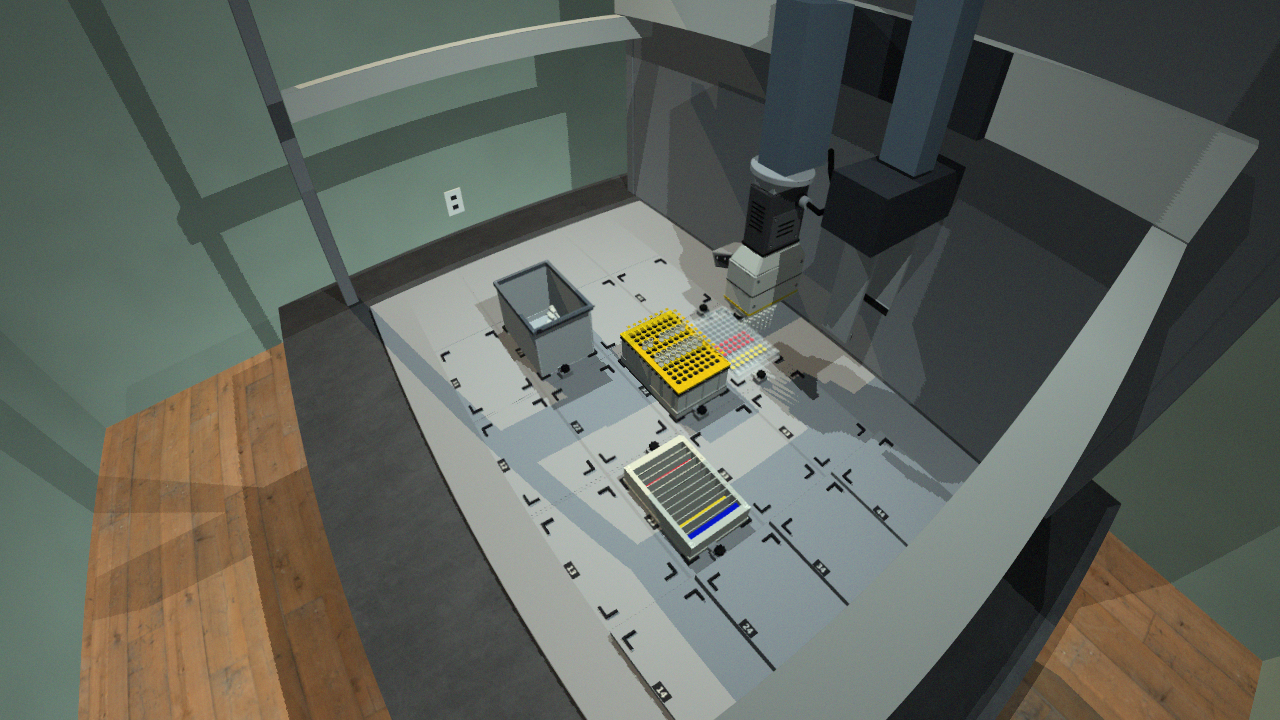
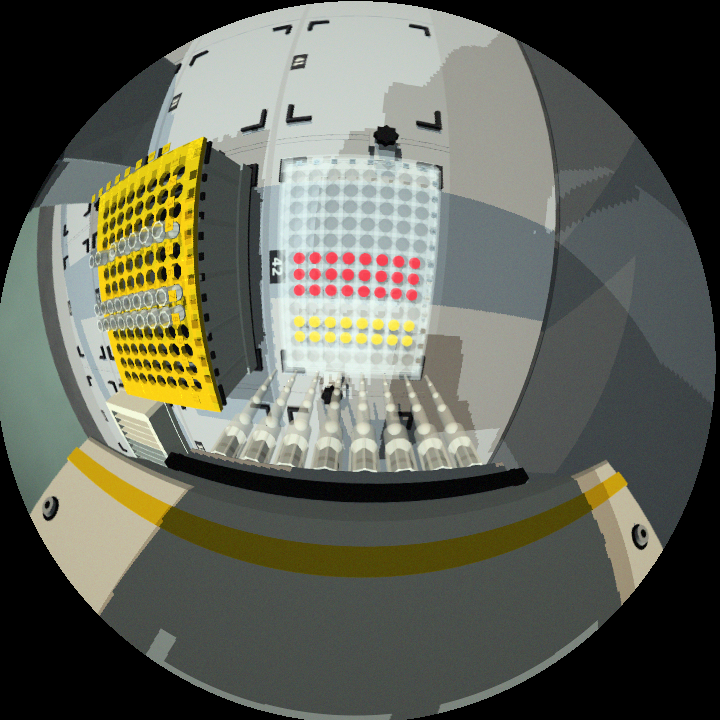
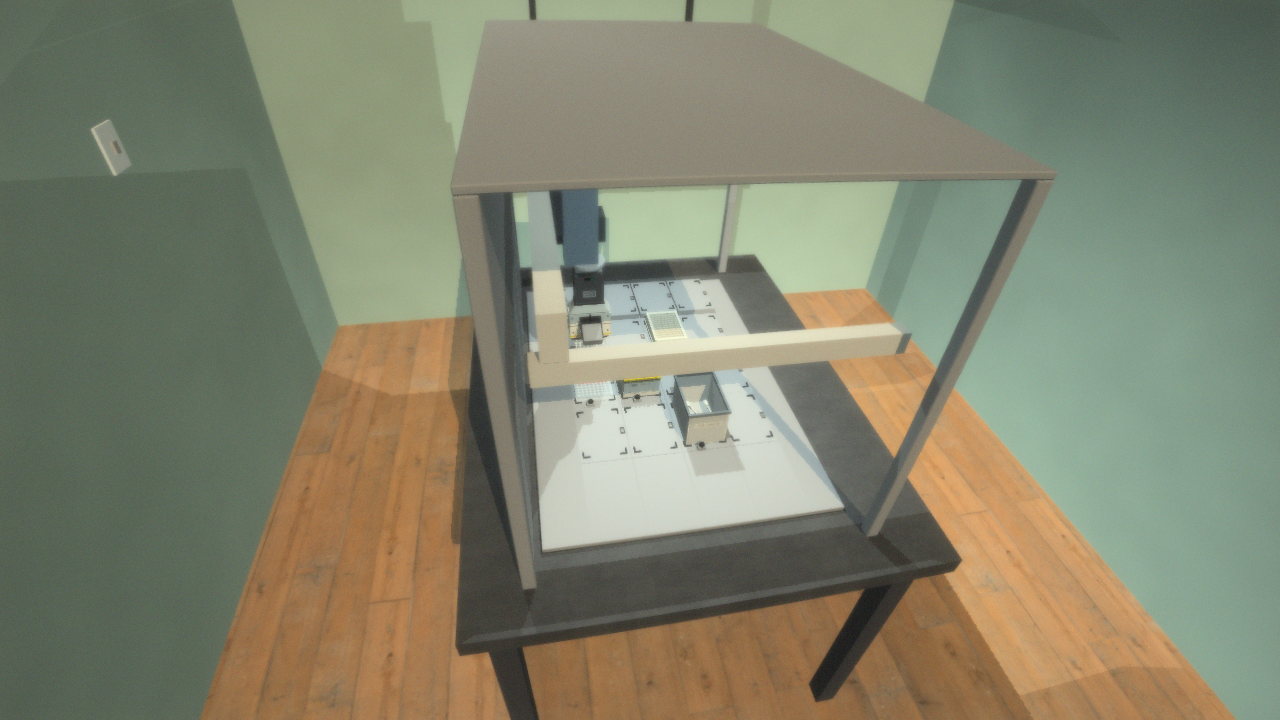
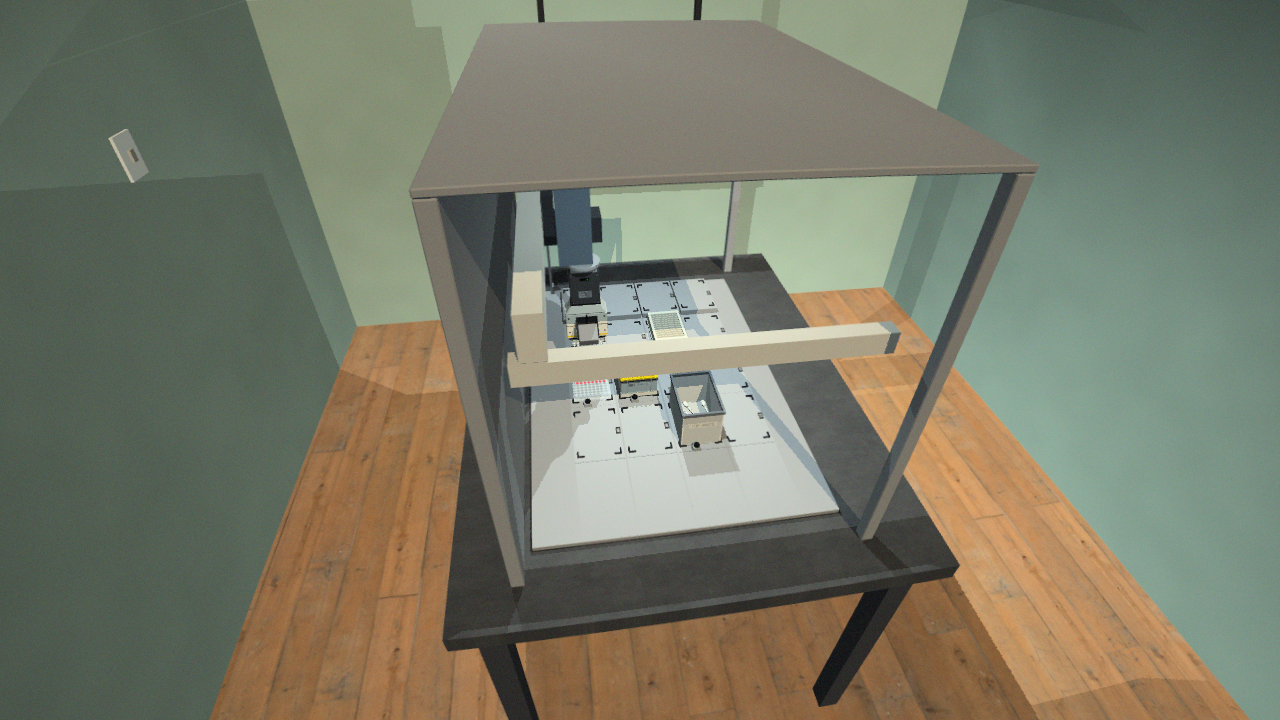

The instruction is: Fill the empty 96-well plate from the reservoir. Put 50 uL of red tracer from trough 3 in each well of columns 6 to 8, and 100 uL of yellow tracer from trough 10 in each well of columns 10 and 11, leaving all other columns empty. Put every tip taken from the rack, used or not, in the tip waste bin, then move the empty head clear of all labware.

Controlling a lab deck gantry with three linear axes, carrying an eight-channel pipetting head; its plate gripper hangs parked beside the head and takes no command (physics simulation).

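Observation:
The 96-well plate (image 2: 290, 366) (image 1: 771, 360) has red in all wells of columns 6 to 8 and yellow in columns 10 and 11; its other columns look empty. The eight-channel head (image 1: 763, 273) hangs over the plate's far side. Eight clear tips (image 2: 362, 409) are on its channels; no colour shows in them. The yellow tip rack (image 2: 209, 322) (image 1: 675, 385) holds three columns of clear tips. The reservoir (image 1: 693, 540) shows red in trough 3, yellow in trough 10 and blue beyond. Pale tips lie inside the waste bin (image 1: 563, 349) (image 3: 707, 429). The parked plate gripper's fingers cannot be made out.
The tip rack stands right beside the plate, between it and the waste bin. A dark block (image 1: 886, 210) on a second column hangs beside the head. A pale gantry beam (image 3: 716, 351) (image 4: 698, 355) crosses above the deck. Black positioning knobs stand beside the labware.

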